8 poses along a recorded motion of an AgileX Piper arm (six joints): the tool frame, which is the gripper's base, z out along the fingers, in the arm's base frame.
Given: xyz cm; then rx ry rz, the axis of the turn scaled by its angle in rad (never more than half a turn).
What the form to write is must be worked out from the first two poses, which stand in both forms.
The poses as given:
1: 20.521 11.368 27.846 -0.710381 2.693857 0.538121
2: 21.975 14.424 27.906 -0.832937 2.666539 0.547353
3: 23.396 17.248 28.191 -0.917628 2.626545 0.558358
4: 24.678 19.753 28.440 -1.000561 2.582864 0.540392
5: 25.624 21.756 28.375 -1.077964 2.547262 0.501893
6: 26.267 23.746 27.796 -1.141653 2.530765 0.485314
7: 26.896 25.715 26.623 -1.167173 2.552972 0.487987
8: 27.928 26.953 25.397 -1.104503 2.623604 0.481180
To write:
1: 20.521 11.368 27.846 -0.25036 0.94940 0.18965 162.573
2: 21.975 14.424 27.906 -0.29260 0.93671 0.19228 163.105
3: 23.396 17.248 28.191 -0.32337 0.92559 0.19676 162.588
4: 24.678 19.753 28.440 -0.35454 0.91522 0.19148 161.695
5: 25.624 21.756 28.375 -0.38346 0.90613 0.17854 161.066
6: 26.267 23.746 27.796 -0.40506 0.89793 0.17219 161.485
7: 26.896 25.715 26.623 -0.40965 0.89602 0.17127 163.249
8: 27.928 26.953 25.397 -0.38258 0.90877 0.16667 165.413
